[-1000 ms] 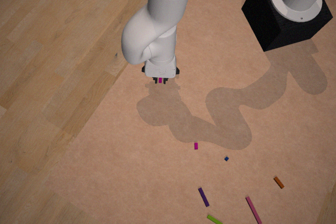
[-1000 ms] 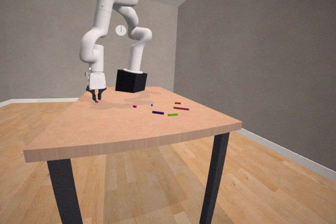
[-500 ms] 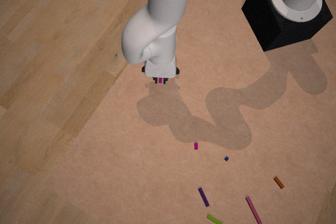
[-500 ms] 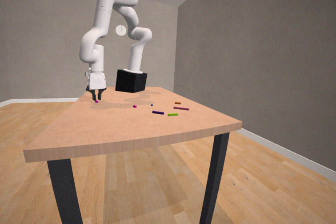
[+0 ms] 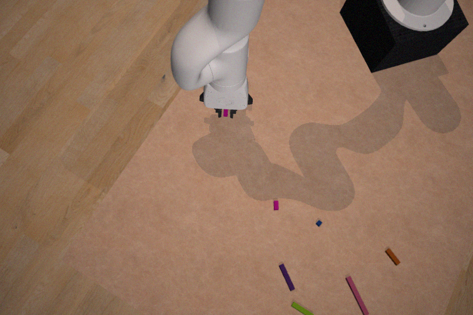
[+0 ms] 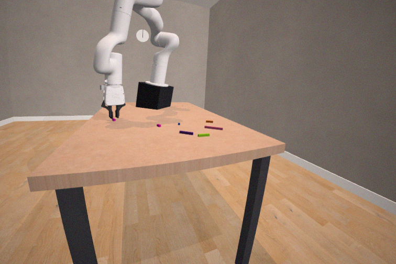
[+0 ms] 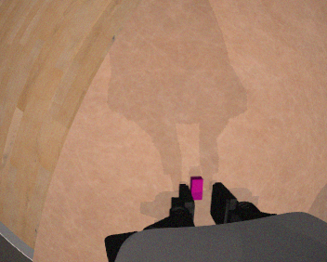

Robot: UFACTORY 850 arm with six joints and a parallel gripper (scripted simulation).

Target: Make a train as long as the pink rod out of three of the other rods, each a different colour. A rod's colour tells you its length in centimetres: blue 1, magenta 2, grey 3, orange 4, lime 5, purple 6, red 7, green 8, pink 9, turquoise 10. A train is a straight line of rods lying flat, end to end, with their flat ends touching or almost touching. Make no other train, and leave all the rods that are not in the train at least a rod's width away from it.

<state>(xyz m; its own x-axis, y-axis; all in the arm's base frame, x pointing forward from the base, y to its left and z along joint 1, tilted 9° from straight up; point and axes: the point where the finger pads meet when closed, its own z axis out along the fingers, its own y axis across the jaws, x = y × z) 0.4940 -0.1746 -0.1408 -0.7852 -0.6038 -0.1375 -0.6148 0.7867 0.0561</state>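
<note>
My gripper is now 6 cm short of the blue rod, 34 cm to the right of it and 3 cm above it. From my hand the other things lie so: lime rod (24 cm ahead, 43 cm to the left, 3 cm below); then purple rod (21 cm ahead, 36 cm to the left, 3 cm below); then orange rod (2 cm ahead, 52 cm to the left, 3 cm below).
</note>
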